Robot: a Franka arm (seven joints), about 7 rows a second.
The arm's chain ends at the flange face. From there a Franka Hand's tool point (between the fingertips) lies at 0.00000 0.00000 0.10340 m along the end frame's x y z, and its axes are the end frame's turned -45 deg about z.
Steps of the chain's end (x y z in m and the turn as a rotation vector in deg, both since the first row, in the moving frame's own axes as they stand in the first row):
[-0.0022 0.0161 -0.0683 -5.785 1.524 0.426]
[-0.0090 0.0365 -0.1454 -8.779 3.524 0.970]
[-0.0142 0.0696 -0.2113 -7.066 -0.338 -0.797]
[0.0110 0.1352 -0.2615 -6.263 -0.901 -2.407]
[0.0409 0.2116 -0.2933 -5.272 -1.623 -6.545]
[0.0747 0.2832 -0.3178 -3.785 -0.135 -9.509]
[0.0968 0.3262 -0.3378 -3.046 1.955 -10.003]
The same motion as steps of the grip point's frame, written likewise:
[-0.0184 0.0191 -0.0689 -5.168 -3.013 0.426]
[-0.0390 0.0350 -0.1468 -8.700 -3.716 0.970]
[-0.0686 0.0478 -0.2121 -4.757 -5.235 -0.797]
[-0.0968 0.1104 -0.2621 -3.792 -5.066 -2.407]
[-0.1292 0.1837 -0.2938 -2.580 -4.876 -6.545]
[-0.1520 0.2581 -0.3180 -2.581 -2.772 -9.509]
[-0.1630 0.3056 -0.3380 -3.536 -0.771 -10.003]

